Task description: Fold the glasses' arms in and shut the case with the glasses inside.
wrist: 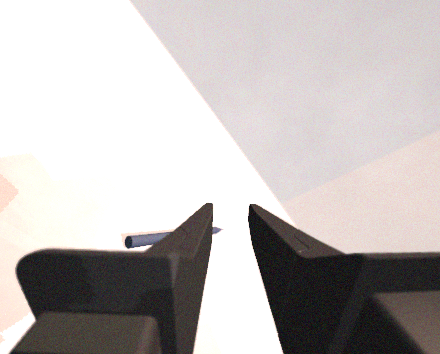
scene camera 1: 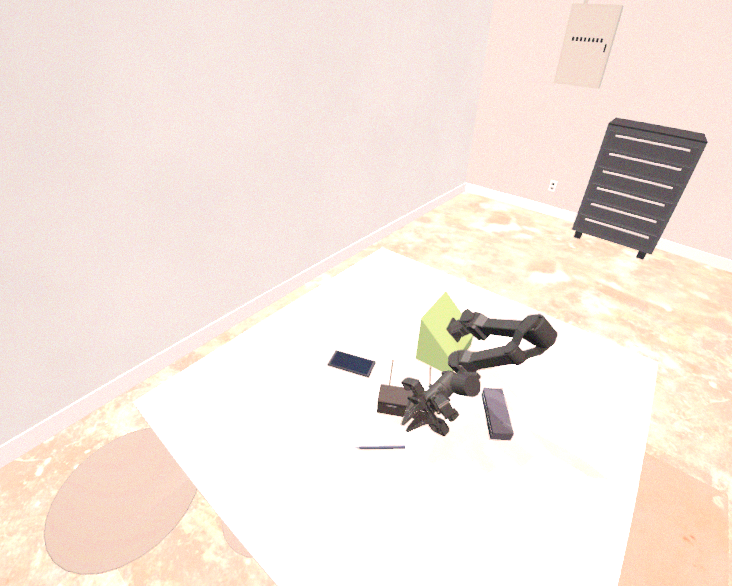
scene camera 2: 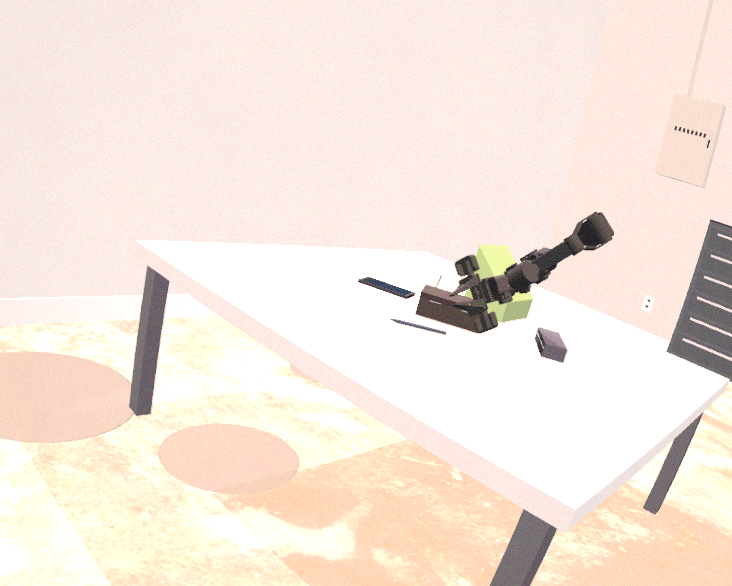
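Seen in the pictures: gripper, fingertip midpoint: (wrist: 230, 211) (scene camera 1: 404, 428) (scene camera 2: 451, 300); arm's base, link origin: (scene camera 1: 455, 329).
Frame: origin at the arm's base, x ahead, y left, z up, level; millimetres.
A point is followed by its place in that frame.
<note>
The dark brown glasses case (scene camera 1: 390, 397) @[x 329, y -77, z -42 mm] (scene camera 2: 437, 304) @[x 339, y -61, z -65 mm] stands on the white table; how far its lid is open cannot be told. The glasses' two thin arms stick out behind it, one arm (scene camera 1: 391, 373) (scene camera 2: 438, 281) at its left and the other arm (scene camera 1: 430, 373) further right in scene camera 1. The glasses' front is hidden. My gripper (scene camera 1: 405, 426) @[x 413, y 5, z -24 mm] (scene camera 2: 452, 300) @[x 413, y 5, z -24 mm] (wrist: 230, 211) @[x 413, y 5, z -24 mm] is at the right part of the case in the scene views and covers part of it. Its fingers are a small gap apart, with no object between them in the wrist view. Contact with the case cannot be told.
A pen (scene camera 1: 381, 447) @[x 453, y -38, z -99 mm] (scene camera 2: 418, 326) @[x 456, y -40, z -101 mm] (wrist: 150, 239) @[x 424, y 3, z -98 mm] lies in front of the case. A dark phone (scene camera 1: 351, 363) @[x 231, y -272, z -99 mm] (scene camera 2: 386, 287) @[x 244, y -266, z -99 mm] lies at the left. A purple-grey box (scene camera 1: 497, 412) @[x 201, y 214, z -72 mm] (scene camera 2: 553, 345) @[x 262, y 238, z -72 mm] is at the right. A green angular block (scene camera 1: 436, 336) @[x 90, y -37, z 25 mm] (scene camera 2: 518, 309) @[x 13, y 48, z -73 mm] stands behind, near the arm.
</note>
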